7 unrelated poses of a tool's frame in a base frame.
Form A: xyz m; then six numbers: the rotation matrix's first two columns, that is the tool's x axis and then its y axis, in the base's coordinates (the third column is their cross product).
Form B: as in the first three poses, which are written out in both.
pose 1, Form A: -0.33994 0.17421 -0.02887 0.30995 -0.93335 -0.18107 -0.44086 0.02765 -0.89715
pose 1, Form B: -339.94 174.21 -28.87 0.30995 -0.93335 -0.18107 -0.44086 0.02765 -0.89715
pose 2, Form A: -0.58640 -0.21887 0.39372 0.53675 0.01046 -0.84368 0.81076 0.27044 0.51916
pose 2, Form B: -586.40 -218.87 393.72 0.53675 0.01046 -0.84368 0.81076 0.27044 0.51916
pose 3, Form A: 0.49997 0.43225 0.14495 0.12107 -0.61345 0.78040 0.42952 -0.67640 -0.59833
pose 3, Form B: 499.97 432.25 144.95 0.12107 -0.61345 0.78040 0.42952 -0.67640 -0.59833
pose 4, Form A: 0.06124 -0.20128 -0.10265 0.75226 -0.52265 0.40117 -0.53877 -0.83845 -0.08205
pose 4, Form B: 61.24 -201.28 -102.65 0.75226 -0.52265 0.40117 -0.53877 -0.83845 -0.08205
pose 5, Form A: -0.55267 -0.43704 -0.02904 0.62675 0.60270 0.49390 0.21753 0.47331 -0.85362
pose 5, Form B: -552.67 -437.04 -29.04 0.62675 0.60270 0.49390 0.21753 0.47331 -0.85362
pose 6, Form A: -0.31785 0.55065 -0.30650 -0.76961 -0.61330 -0.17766 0.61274 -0.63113 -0.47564
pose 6, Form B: -317.85 550.65 -306.50 -0.76961 -0.61330 -0.17766 0.61274 -0.63113 -0.47564
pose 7, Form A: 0.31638 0.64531 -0.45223 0.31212 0.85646 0.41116 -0.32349 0.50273 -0.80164
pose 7, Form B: 316.38 645.31 -452.23 0.31212 0.85646 0.41116 -0.32349 0.50273 -0.80164
